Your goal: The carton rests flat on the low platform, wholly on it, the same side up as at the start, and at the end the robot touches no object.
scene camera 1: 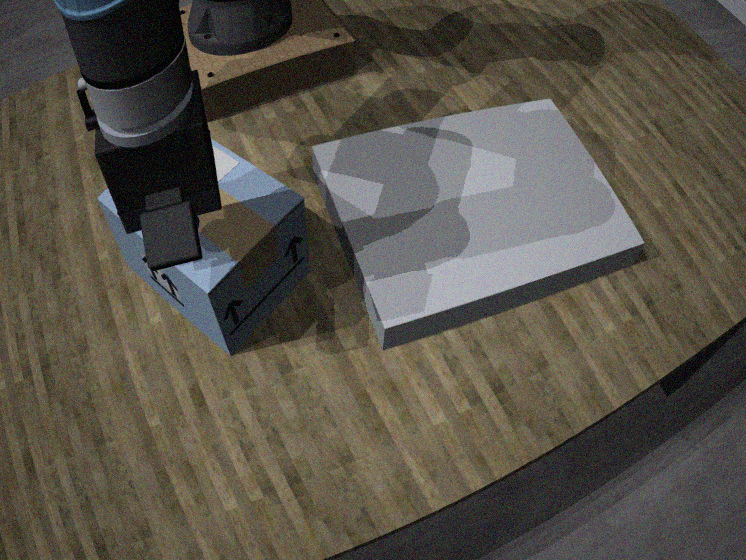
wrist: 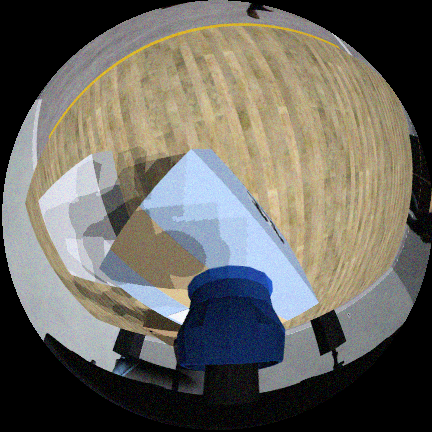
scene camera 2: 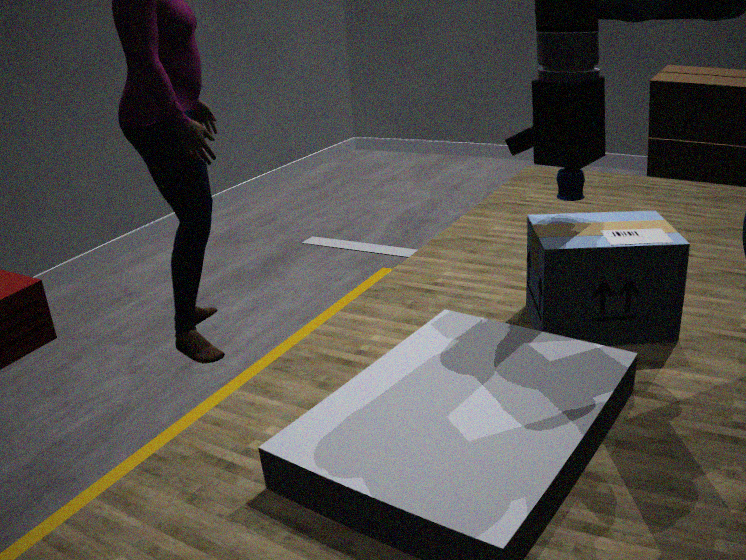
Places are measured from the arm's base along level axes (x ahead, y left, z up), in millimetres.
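Pixels of known places: hand, tool point: (wrist: 230, 295) (scene camera 2: 570, 196); arm's base, link origin: (scene camera 1: 239, 24).
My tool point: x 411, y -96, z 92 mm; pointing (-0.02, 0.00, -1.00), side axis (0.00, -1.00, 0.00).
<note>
Ahead of a thing's pixels: the offset from my tool point to its top centre.
The light-blue carton {dz -30, dx -53, dy +11 mm} (scene camera 1: 256, 286) (scene camera 2: 608, 289) (wrist: 200, 182) stands upright on the wooden table beside the platform, with a tan tape band and a white barcode label on top. Arrows on its sides point up. The low grey-white platform {dz -111, dx -43, dy +315 mm} (scene camera 1: 542, 204) (scene camera 2: 391, 421) (wrist: 60, 210) lies flat with shadows across its top. My gripper, a blue suction cup (scene camera 2: 570, 197) (wrist: 230, 275), hangs above the carton's top with a visible gap in scene camera 2, holding nothing. In scene camera 1 the cup is hidden behind the black wrist housing.
The robot's base stands on a brown board (scene camera 1: 271, 60) behind the carton. In scene camera 2, a person in a purple top (scene camera 2: 159, 78) stands left beyond the yellow floor line (scene camera 2: 198, 412). A red box (scene camera 2: 21, 313) is at far left; brown boxes (scene camera 2: 692, 120) stand at back right.
</note>
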